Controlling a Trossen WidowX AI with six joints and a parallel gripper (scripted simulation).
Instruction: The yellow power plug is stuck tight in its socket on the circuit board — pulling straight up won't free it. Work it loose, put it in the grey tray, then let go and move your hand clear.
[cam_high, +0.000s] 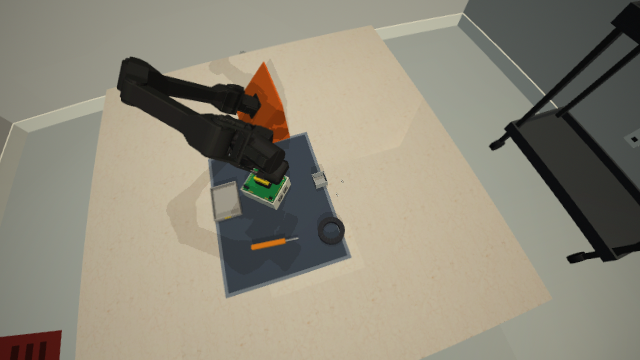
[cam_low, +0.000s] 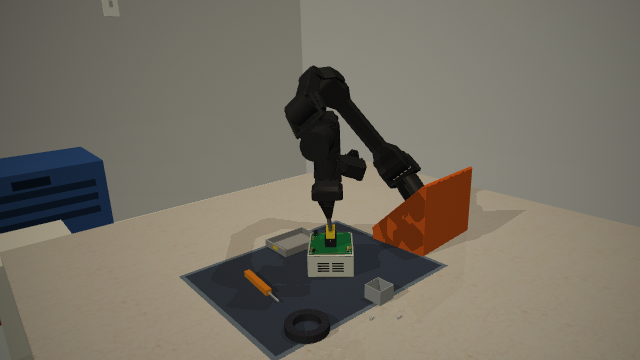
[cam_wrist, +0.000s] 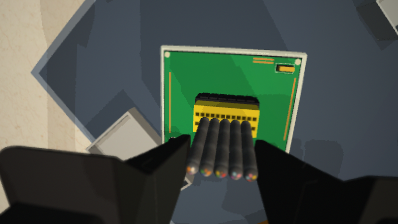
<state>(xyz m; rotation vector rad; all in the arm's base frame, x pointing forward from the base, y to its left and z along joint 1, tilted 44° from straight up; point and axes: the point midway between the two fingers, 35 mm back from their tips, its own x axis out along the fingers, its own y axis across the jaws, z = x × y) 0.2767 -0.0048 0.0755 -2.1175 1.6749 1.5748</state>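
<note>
Right now my gripper tip is 4 cm above the yellow power plug. From my gripper tip the other things lie so: dark mat: 12 cm below, 5 cm ahead.
</note>
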